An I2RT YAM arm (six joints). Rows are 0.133 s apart.
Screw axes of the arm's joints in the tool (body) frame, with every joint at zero. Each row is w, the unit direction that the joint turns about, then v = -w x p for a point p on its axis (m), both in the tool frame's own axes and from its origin. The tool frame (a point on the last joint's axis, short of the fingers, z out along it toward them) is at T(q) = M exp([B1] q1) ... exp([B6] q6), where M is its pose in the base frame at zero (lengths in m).
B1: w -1 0 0 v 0 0.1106 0
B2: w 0 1 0 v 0.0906 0 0.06
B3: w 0 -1 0 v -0.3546 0 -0.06
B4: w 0 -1 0 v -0.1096 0 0
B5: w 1 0 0 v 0 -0.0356 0
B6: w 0 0 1 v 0 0 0
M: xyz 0.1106 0 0.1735 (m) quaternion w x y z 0.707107 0 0.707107 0
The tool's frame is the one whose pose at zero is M.
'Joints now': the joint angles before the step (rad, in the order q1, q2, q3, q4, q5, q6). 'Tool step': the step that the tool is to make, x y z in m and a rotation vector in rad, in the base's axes. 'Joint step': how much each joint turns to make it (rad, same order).
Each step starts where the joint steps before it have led.
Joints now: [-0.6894 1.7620 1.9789 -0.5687 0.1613 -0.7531]
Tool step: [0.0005 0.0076 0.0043 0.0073 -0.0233 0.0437]
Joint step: [0.0124 -0.0151 -0.0045 0.0017 -0.0363 0.0087]
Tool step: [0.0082 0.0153 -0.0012 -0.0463 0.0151 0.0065]
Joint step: [0.0485 -0.0217 -0.0411 0.0401 0.0546 -0.0303]
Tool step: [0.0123 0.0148 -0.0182 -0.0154 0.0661 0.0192]
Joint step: [0.0532 -0.0134 -0.0780 0.0263 0.0487 -0.0368]
